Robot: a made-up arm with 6 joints. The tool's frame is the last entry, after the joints. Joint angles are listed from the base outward.
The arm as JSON. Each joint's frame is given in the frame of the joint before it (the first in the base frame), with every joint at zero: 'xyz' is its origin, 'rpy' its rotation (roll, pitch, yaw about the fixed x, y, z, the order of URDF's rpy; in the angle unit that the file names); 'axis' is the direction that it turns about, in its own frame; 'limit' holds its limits. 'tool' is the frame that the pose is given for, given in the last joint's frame.
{
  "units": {
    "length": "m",
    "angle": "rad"
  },
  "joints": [
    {
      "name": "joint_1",
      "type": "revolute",
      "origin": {
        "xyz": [
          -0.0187,
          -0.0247,
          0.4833
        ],
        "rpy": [
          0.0,
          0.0,
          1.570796
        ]
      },
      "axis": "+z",
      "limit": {
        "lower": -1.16,
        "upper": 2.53
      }
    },
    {
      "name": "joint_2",
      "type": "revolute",
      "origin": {
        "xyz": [
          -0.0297,
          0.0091,
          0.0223
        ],
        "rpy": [
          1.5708,
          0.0,
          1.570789
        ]
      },
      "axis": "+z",
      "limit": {
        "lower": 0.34,
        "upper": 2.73
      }
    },
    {
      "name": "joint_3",
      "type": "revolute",
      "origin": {
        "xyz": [
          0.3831,
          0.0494,
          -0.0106
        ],
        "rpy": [
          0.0,
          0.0,
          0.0
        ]
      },
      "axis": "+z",
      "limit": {
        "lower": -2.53,
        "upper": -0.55
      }
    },
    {
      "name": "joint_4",
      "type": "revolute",
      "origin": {
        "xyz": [
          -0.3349,
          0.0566,
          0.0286
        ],
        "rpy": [
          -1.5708,
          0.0,
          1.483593
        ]
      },
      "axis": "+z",
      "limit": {
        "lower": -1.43,
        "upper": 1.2
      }
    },
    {
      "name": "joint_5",
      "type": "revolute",
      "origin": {
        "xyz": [
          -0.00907,
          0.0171,
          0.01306
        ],
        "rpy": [
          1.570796,
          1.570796,
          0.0
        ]
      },
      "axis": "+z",
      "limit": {
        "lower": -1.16,
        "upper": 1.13
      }
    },
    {
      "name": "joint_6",
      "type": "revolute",
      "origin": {
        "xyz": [
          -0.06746,
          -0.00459,
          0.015
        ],
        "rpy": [
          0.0,
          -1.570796,
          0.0
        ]
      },
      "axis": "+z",
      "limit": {
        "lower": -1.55,
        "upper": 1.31
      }
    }
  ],
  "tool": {
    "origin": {
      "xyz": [
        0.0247,
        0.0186,
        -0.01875
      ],
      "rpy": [
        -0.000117,
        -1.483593,
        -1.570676
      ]
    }
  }
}
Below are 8 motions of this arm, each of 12 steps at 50 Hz.
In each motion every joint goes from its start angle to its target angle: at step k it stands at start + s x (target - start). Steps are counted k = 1, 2, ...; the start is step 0. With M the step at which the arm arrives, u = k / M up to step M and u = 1 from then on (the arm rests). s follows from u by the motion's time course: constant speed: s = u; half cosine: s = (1 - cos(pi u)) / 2; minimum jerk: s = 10 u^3 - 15 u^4 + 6 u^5.
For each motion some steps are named. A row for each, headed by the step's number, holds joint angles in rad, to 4 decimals.
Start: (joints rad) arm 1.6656 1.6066 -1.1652 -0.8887 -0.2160 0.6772
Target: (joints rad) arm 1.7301 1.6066 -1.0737 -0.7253 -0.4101 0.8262
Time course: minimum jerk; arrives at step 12
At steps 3, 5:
3: 1.6723 1.6066 -1.1557 -0.8718 -0.2361 0.6926
5: 1.6880 1.6066 -1.1335 -0.8321 -0.2833 0.7288

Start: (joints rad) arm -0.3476 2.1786 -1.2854 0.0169 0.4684 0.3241
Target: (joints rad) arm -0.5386 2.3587 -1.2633 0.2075 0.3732 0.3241
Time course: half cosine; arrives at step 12
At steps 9, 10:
9: -0.5106 2.3323 -1.2665 0.1796 0.3871 0.3241
10: -0.5258 2.3466 -1.2648 0.1947 0.3796 0.3241

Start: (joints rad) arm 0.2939 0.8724 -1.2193 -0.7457 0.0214 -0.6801
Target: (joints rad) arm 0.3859 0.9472 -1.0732 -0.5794 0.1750 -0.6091
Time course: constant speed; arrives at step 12
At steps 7, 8, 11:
7: 0.3476 0.9160 -1.1341 -0.6487 0.1110 -0.6387
8: 0.3552 0.9223 -1.1219 -0.6348 0.1238 -0.6328
11: 0.3782 0.9410 -1.0854 -0.5933 0.1622 -0.6150

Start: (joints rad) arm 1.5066 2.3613 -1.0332 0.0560 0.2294 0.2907
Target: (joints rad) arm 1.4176 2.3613 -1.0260 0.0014 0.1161 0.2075
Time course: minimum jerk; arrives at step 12
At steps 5, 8, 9, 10, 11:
5: 1.4758 2.3613 -1.0307 0.0371 0.1901 0.2619
8: 1.4363 2.3613 -1.0275 0.0129 0.1399 0.2250
9: 1.4268 2.3613 -1.0267 0.0071 0.1278 0.2161
10: 1.4208 2.3613 -1.0263 0.0033 0.1201 0.2105
11: 1.4181 2.3613 -1.0260 0.0017 0.1167 0.2079

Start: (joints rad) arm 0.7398 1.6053 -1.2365 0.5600 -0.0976 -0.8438
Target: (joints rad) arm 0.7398 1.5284 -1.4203 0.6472 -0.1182 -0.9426
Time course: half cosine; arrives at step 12
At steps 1, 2, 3, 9, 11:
1: 0.7398 1.6040 -1.2396 0.5615 -0.0980 -0.8455
2: 0.7398 1.6001 -1.2488 0.5658 -0.0990 -0.8504
3: 0.7398 1.5940 -1.2634 0.5728 -0.1006 -0.8583
9: 0.7398 1.5397 -1.3934 0.6344 -0.1152 -0.9281
11: 0.7398 1.5297 -1.4172 0.6457 -0.1178 -0.9409

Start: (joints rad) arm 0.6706 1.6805 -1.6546 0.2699 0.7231 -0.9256
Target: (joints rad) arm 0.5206 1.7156 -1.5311 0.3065 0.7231 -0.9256
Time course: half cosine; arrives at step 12
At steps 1, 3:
1: 0.6680 1.6811 -1.6525 0.2705 0.7231 -0.9256
3: 0.6486 1.6856 -1.6365 0.2753 0.7231 -0.9256

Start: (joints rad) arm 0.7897 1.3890 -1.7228 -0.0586 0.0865 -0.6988
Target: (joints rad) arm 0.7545 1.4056 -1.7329 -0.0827 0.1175 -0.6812
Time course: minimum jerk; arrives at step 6
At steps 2, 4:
2: 0.7823 1.3925 -1.7249 -0.0637 0.0930 -0.6951
4: 0.7619 1.4021 -1.7308 -0.0776 0.1110 -0.6849

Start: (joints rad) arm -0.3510 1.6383 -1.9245 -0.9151 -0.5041 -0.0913
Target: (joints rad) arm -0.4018 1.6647 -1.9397 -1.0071 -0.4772 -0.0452
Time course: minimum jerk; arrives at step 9
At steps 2, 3, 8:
2: -0.3549 1.6403 -1.9257 -0.9221 -0.5020 -0.0878
3: -0.3617 1.6438 -1.9277 -0.9344 -0.4985 -0.0816
8: -0.4012 1.6644 -1.9395 -1.0060 -0.4775 -0.0457

